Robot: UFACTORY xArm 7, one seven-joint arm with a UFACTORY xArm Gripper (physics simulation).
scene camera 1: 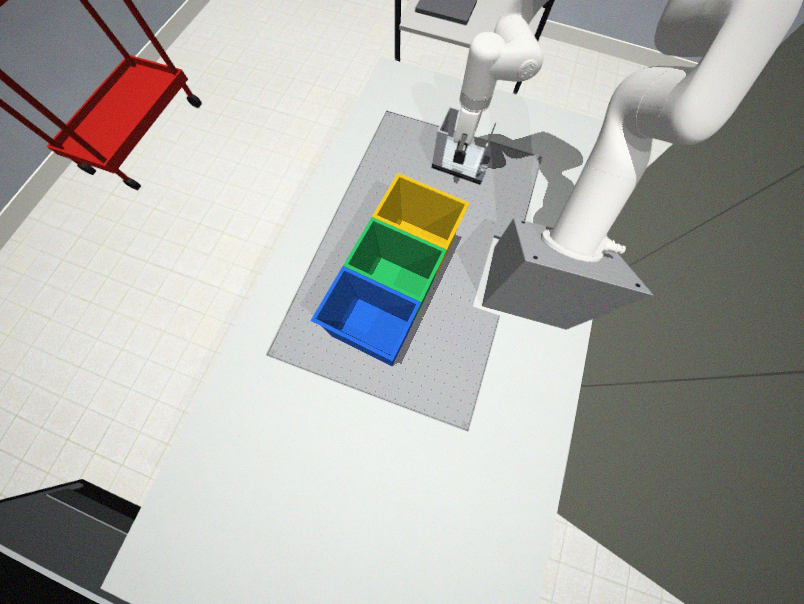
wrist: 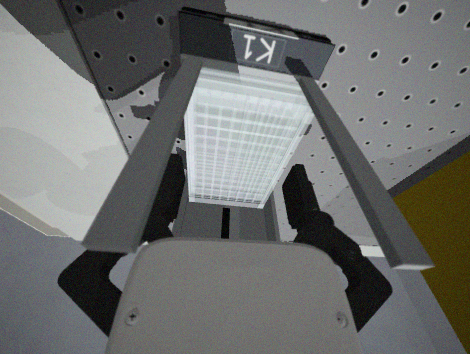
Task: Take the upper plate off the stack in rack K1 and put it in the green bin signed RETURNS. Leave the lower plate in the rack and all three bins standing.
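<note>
Rack K1 stands at the back of the grey perforated board, its label upside down in the wrist view. A pale, clear gridded plate lies on top of the stack between the rack's posts. The lower plate cannot be told apart beneath it. My gripper is open and empty, over the rack, with one finger on each side of the plate's near end in the wrist view. The green bin stands upright in the middle of the row of bins; its RETURNS sign cannot be read here.
A yellow bin stands between the rack and the green bin. A blue bin stands on the green bin's other side. All three are upright and close together on the perforated board. The arm's grey base block stands to their right.
</note>
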